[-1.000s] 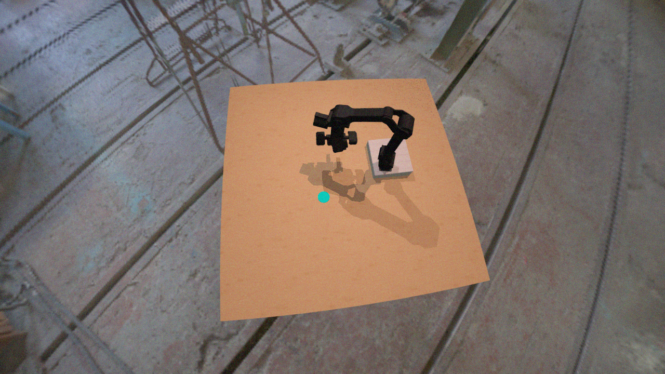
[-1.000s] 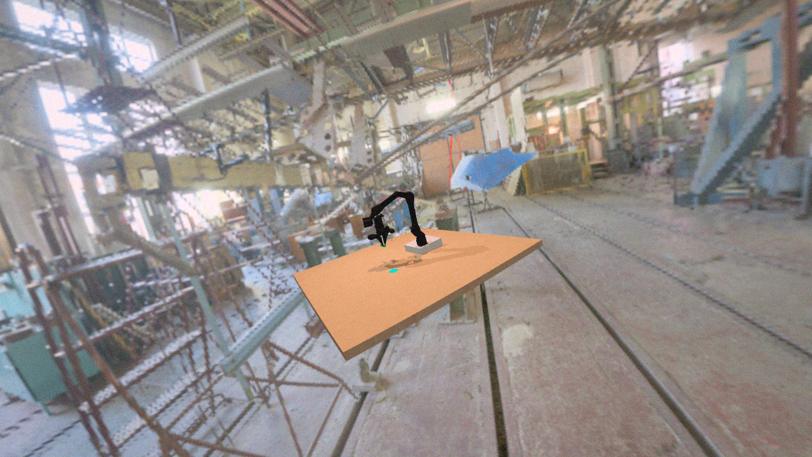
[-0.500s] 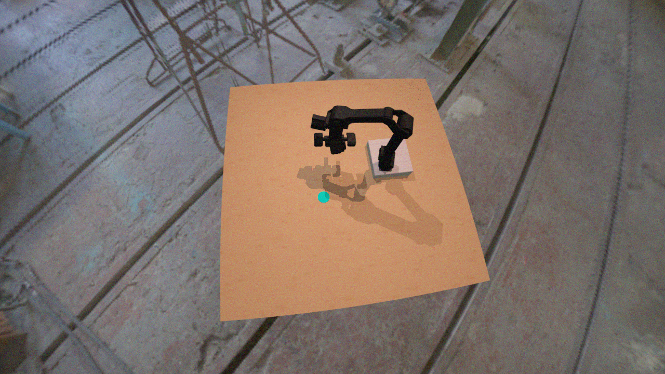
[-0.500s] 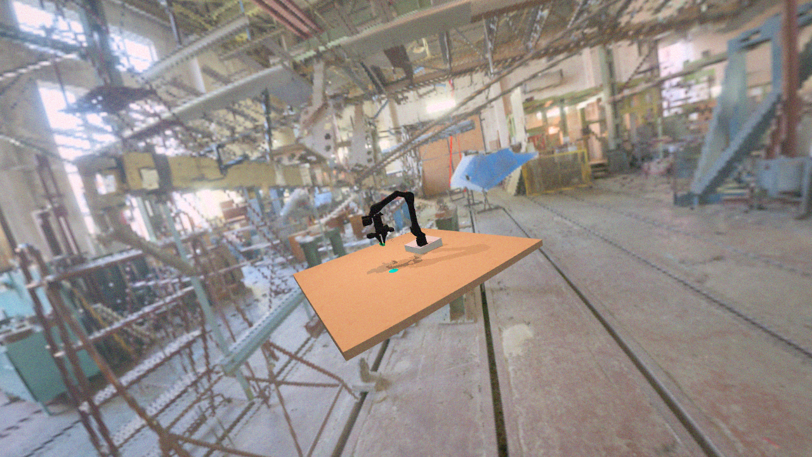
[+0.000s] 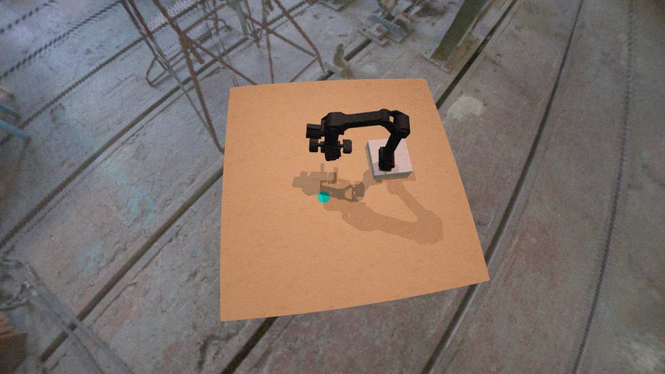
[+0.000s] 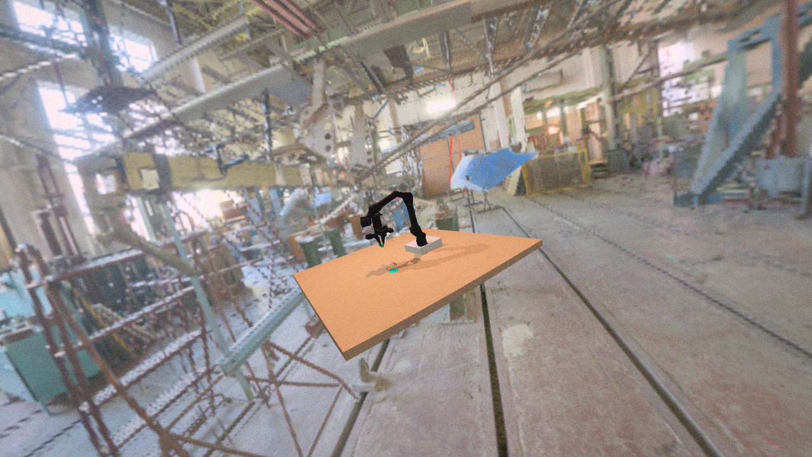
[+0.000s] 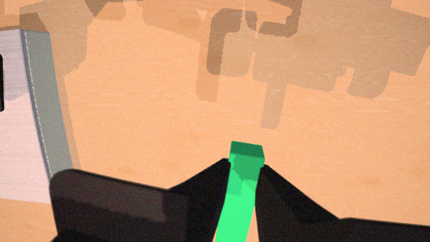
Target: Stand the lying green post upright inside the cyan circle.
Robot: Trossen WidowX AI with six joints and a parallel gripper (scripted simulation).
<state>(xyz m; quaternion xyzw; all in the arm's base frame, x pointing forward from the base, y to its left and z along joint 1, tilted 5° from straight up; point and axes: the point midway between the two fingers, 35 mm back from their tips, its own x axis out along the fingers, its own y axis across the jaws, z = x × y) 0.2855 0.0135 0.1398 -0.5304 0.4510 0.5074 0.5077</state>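
My gripper tip is 10 mm short of the cyan circle, 170 mm to the right of it and 130 mm above it. Round my gripper tip: green post: 20 mm to the right.
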